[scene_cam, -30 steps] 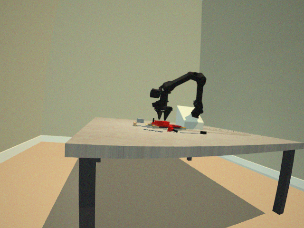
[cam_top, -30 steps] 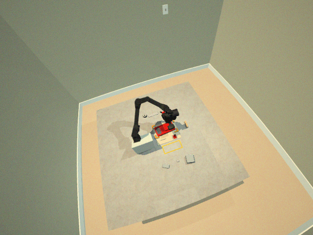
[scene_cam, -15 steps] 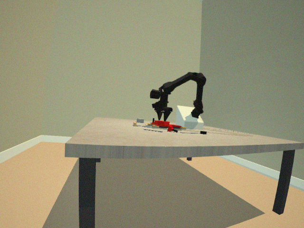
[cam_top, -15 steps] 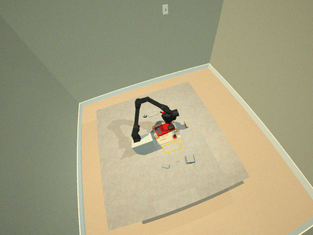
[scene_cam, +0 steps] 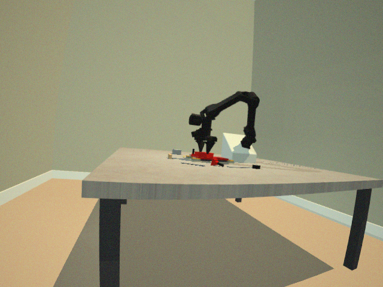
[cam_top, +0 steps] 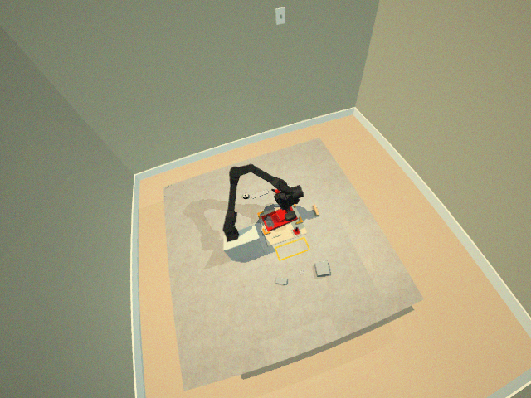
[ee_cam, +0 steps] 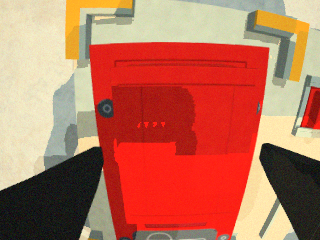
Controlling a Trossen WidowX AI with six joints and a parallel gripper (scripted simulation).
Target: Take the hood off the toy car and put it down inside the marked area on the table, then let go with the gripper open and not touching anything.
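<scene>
My gripper tip is right at the red hood. From my gripper tip the other things lie so: tan block: 19 cm ahead, 3 cm below, 1 cm to the right.
</scene>
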